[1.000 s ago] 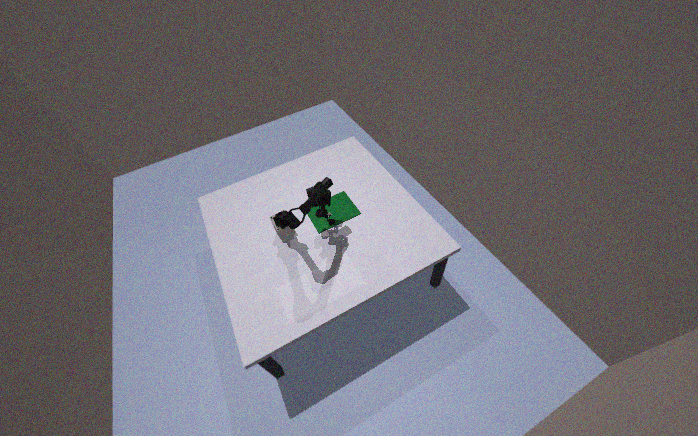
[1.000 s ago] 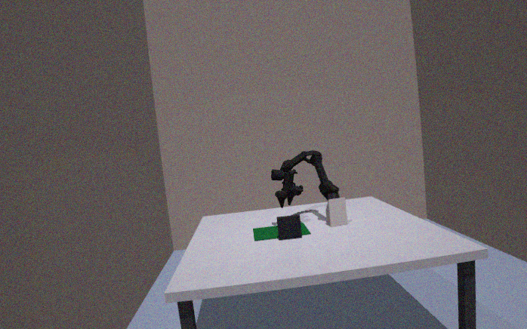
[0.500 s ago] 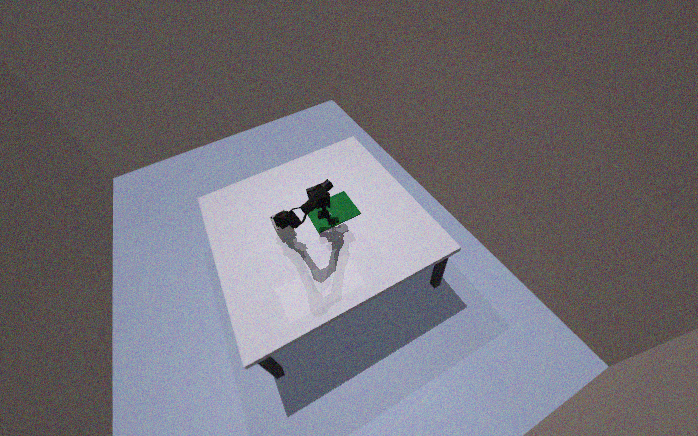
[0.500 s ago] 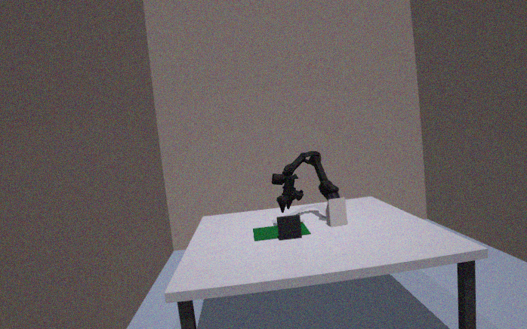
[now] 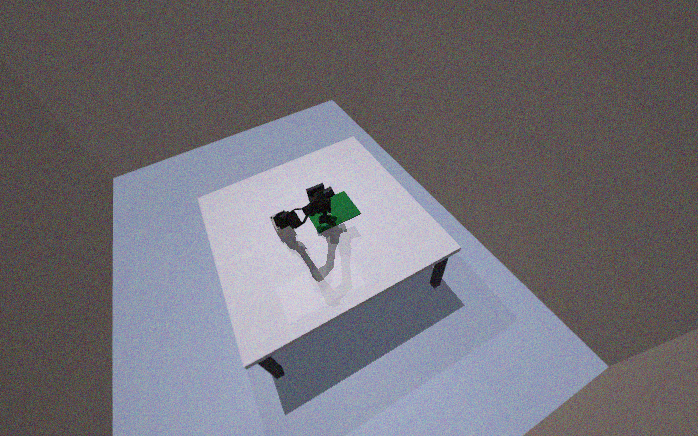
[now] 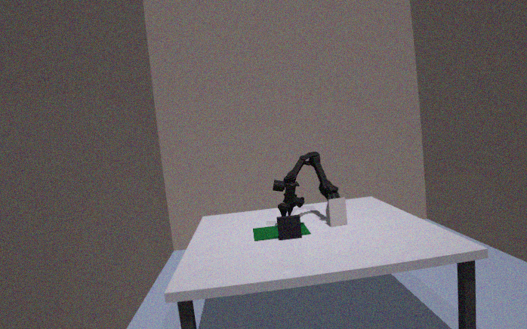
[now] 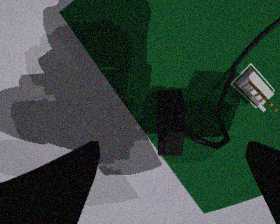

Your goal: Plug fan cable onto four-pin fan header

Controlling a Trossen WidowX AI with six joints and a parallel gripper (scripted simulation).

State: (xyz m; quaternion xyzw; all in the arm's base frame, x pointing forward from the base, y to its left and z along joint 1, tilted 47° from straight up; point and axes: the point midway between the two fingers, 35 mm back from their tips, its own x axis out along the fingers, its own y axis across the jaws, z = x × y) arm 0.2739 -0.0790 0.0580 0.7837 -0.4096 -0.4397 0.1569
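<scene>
My gripper tip is 10 mm short of the dark plug and 30 mm above it. The rest, counted from my gripper tip: black fan (20 mm ahead, 230 mm to the left, 10 mm above); green board (60 mm ahead, 90 mm to the left, 70 mm below).
</scene>
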